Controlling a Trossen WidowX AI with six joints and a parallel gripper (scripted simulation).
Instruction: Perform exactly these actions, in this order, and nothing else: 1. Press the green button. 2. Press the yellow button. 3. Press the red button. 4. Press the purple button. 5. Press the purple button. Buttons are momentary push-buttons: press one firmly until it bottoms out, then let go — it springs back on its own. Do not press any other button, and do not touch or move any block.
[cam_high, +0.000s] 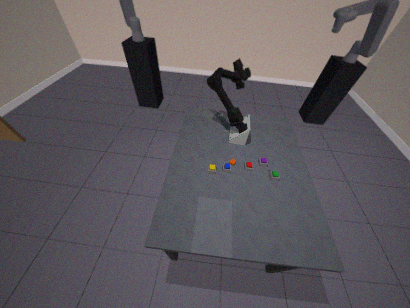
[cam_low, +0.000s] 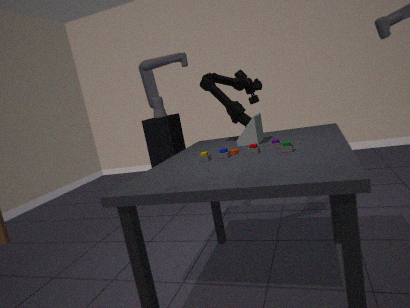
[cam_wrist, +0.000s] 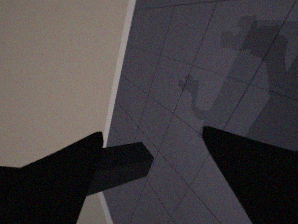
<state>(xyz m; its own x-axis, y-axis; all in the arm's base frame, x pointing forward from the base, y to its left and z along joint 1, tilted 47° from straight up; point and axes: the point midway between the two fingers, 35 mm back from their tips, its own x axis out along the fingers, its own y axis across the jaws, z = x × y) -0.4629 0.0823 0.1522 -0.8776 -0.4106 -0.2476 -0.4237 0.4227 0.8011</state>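
Now: the green button 79 cm ahead of my gripper tip, 26 cm to the left of it and 20 cm below it. The rest, counted from my gripper tip: orange block: 72 cm ahead, 1 cm to the left, 23 cm below; then red button: 74 cm ahead, 11 cm to the left, 20 cm below; then purple button: 69 cm ahead, 21 cm to the left, 20 cm below.
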